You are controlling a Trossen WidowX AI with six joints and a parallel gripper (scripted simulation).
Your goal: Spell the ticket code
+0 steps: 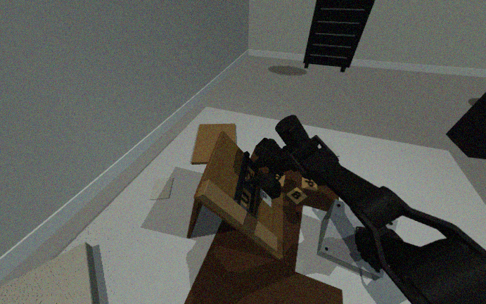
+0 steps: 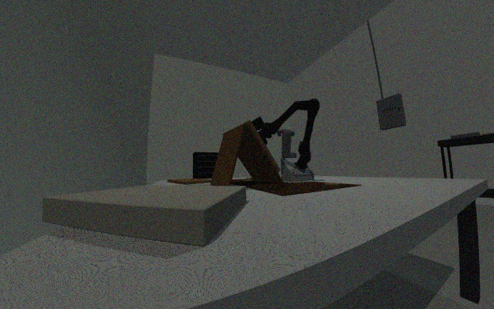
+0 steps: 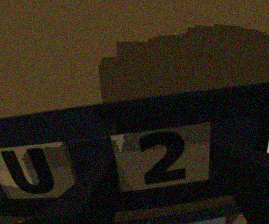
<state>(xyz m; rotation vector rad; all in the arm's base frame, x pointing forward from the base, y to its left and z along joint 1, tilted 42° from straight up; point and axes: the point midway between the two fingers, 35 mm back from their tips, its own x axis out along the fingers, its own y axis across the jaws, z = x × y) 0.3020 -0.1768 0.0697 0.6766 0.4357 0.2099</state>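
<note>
Now: the white ticket 60 mm behind my gripper tip, 10 mm to the right of it and 80 mm below it. From my gripper tip the other things lie so: brown mat 150 mm behind, 60 mm to the left, 180 mm below; flat tan panel 220 mm ahead, 330 mm to the right, 170 mm below.
</note>
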